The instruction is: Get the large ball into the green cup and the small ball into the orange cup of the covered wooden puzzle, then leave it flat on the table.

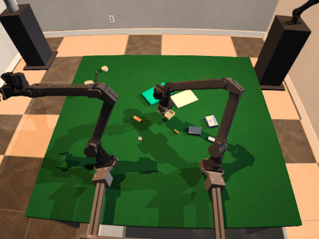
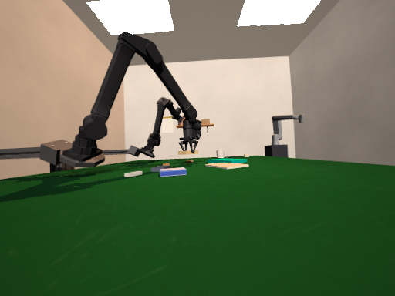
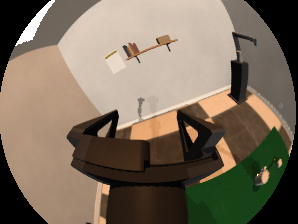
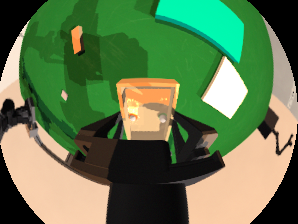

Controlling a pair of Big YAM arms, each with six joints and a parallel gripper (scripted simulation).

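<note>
My right gripper is now 10 mm above the covered wooden puzzle. From my right hand the other things lie so: white cylinder 280 mm ahead, 660 mm to the left, 30 mm below; cream board 200 mm ahead, 140 mm to the right, 80 mm below; teal board 240 mm ahead, 70 mm to the left, 70 mm below.
</note>
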